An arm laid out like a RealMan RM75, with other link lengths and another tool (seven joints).
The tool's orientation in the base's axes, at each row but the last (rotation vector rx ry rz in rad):
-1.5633, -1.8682, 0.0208
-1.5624, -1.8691, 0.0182
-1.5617, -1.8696, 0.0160
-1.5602, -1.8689, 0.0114
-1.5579, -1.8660, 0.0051
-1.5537, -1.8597, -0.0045
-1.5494, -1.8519, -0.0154
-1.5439, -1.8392, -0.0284
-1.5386, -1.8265, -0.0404
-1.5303, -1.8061, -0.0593
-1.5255, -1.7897, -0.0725
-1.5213, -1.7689, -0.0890
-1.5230, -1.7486, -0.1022
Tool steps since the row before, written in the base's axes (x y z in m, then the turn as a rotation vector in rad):
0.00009, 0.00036, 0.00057, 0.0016, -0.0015, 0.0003
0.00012, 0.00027, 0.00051, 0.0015, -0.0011, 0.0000
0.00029, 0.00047, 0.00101, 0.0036, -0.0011, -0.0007
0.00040, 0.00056, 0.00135, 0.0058, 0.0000, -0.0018
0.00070, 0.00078, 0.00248, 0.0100, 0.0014, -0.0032
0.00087, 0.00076, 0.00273, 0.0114, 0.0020, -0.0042
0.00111, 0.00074, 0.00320, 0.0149, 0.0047, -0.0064
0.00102, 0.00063, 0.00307, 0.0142, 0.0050, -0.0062
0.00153, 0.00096, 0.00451, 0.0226, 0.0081, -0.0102
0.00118, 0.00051, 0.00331, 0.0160, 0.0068, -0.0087
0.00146, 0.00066, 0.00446, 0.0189, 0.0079, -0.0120
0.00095, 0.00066, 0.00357, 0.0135, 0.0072, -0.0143
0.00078, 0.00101, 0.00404, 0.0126, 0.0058, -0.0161
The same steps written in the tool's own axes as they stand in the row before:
0.00059, -0.00007, -0.00033, -0.0012, 0.0008, -0.0016
0.00048, -0.00004, -0.00034, -0.0010, 0.0010, -0.0012
0.00089, -0.00005, -0.00072, -0.0014, 0.0031, -0.0017
0.00114, -0.00007, -0.00100, -0.0011, 0.0058, -0.0016
0.00189, -0.00022, -0.00191, -0.0007, 0.0104, -0.0020
0.00201, -0.00018, -0.00217, -0.0008, 0.0122, -0.0017
0.00226, -0.00017, -0.00263, 0.0003, 0.0169, -0.0007
0.00214, -0.00022, -0.00250, 0.0007, 0.0163, -0.0003
0.00323, -0.00029, -0.00362, 0.0010, 0.0261, -0.0002
0.00228, -0.00022, -0.00271, 0.0008, 0.0194, 0.0014
0.00312, -0.00043, -0.00354, -0.0002, 0.0236, 0.0028
0.00266, -0.00050, -0.00260, -0.0023, 0.0197, 0.0068
0.00326, -0.00076, -0.00259, -0.0045, 0.0193, 0.0077

